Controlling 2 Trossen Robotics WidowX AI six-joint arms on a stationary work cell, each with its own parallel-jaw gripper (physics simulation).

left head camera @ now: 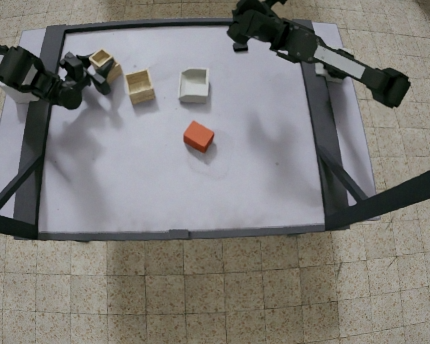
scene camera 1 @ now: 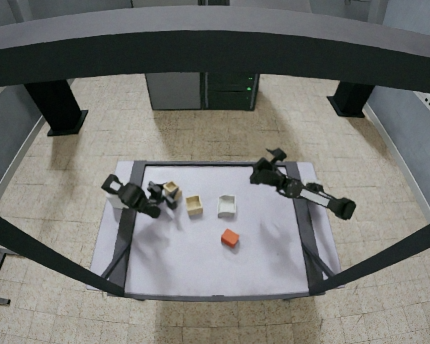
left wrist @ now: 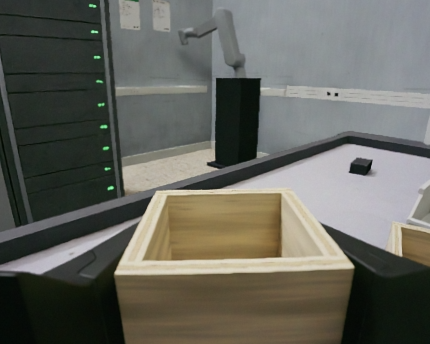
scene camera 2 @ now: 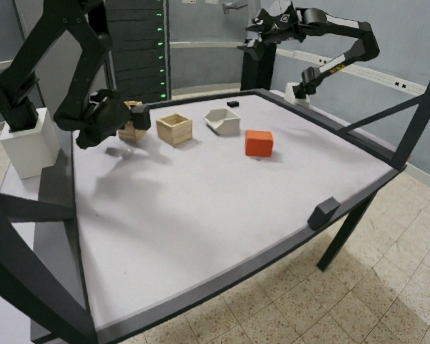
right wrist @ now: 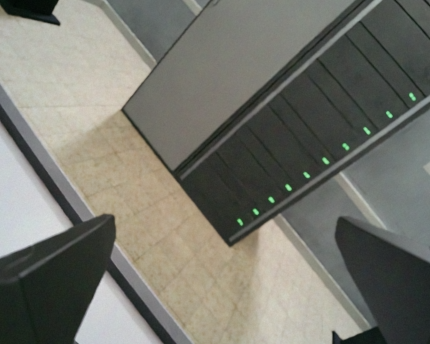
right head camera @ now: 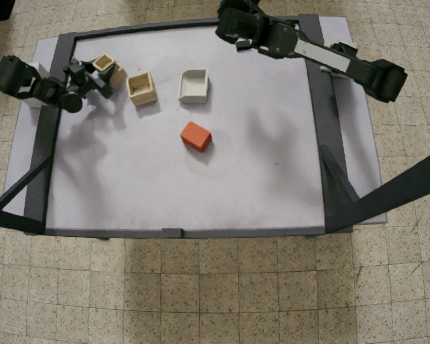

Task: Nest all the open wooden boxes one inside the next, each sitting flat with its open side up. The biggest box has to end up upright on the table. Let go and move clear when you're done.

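Observation:
A small open wooden box is between the fingers of my left gripper, open side up and raised above the table. A second wooden box stands on the table close by, partly hidden by the held box and gripper. A larger open wooden box stands upright to its right; its corner shows in the left wrist view. My right gripper is open and empty, high above the table's back edge.
A white open tray stands right of the larger wooden box. An orange block lies nearer the front. A small black block lies near the back edge. Dark rails border the table.

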